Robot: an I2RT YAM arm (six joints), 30 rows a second.
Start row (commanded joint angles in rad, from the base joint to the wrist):
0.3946, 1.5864, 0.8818, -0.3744, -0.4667, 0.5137
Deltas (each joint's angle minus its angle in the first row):
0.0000, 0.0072, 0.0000, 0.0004, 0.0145, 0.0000
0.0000, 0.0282, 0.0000, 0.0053, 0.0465, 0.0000
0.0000, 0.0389, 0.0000, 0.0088, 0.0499, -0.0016
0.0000, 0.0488, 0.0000, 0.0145, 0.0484, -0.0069
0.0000, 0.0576, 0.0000, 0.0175, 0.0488, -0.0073
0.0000, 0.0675, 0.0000, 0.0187, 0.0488, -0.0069
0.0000, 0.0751, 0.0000, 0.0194, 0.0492, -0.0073
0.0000, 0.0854, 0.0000, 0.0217, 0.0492, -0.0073
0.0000, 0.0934, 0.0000, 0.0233, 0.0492, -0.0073
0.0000, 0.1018, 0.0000, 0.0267, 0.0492, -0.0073
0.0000, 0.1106, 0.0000, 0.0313, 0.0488, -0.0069
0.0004, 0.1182, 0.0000, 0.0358, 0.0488, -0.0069
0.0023, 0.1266, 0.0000, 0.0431, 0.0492, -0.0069
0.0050, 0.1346, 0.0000, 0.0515, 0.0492, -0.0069
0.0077, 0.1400, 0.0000, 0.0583, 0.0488, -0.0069
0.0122, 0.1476, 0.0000, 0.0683, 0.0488, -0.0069
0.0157, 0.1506, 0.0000, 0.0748, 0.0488, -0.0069
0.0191, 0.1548, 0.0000, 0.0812, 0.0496, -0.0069
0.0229, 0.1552, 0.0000, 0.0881, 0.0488, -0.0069
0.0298, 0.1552, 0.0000, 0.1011, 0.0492, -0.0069
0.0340, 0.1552, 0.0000, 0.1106, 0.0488, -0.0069
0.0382, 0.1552, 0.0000, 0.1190, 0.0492, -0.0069
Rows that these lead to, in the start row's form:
0.3946, 1.5936, 0.8818, -0.3740, -0.4522, 0.5137
0.3946, 1.6146, 0.8818, -0.3691, -0.4202, 0.5137
0.3946, 1.6253, 0.8818, -0.3656, -0.4168, 0.5121
0.3946, 1.6352, 0.8818, -0.3599, -0.4183, 0.5068
0.3946, 1.6440, 0.8818, -0.3569, -0.4179, 0.5064
0.3946, 1.6539, 0.8818, -0.3557, -0.4179, 0.5068
0.3946, 1.6615, 0.8818, -0.3550, -0.4175, 0.5064
0.3946, 1.6718, 0.8818, -0.3527, -0.4175, 0.5064
0.3946, 1.6798, 0.8818, -0.3511, -0.4175, 0.5064
0.3946, 1.6882, 0.8818, -0.3477, -0.4175, 0.5064
0.3946, 1.6970, 0.8818, -0.3431, -0.4179, 0.5068
0.3950, 1.7046, 0.8818, -0.3386, -0.4179, 0.5068
0.3969, 1.7130, 0.8818, -0.3313, -0.4175, 0.5068
0.3996, 1.7210, 0.8818, -0.3229, -0.4175, 0.5068
0.4023, 1.7264, 0.8818, -0.3161, -0.4179, 0.5068
0.4068, 1.7340, 0.8818, -0.3061, -0.4179, 0.5068
0.4103, 1.7370, 0.8818, -0.2996, -0.4179, 0.5068
0.4137, 1.7412, 0.8818, -0.2932, -0.4171, 0.5068
0.4175, 1.7416, 0.8818, -0.2863, -0.4179, 0.5068
0.4244, 1.7416, 0.8818, -0.2733, -0.4175, 0.5068
0.4286, 1.7416, 0.8818, -0.2638, -0.4179, 0.5068
0.4328, 1.7416, 0.8818, -0.2554, -0.4175, 0.5068

